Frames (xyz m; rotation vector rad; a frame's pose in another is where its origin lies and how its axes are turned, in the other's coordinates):
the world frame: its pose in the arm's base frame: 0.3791 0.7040 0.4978 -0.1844 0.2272 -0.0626
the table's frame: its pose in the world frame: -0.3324 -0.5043 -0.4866 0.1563 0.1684 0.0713
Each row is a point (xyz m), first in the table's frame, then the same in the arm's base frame.
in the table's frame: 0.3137 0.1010 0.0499
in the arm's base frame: 0.2343 0.2446 0.1230
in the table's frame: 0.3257 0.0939 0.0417
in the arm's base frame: 0.2421 0.2371 0.1109
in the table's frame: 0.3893 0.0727 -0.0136
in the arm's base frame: 0.2790 0.2136 0.0358
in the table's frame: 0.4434 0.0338 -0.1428
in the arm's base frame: 0.2784 0.1720 -0.1035
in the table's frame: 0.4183 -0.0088 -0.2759
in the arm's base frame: 0.2031 0.1288 -0.2158
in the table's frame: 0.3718 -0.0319 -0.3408
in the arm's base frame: 0.1347 0.1063 -0.2574
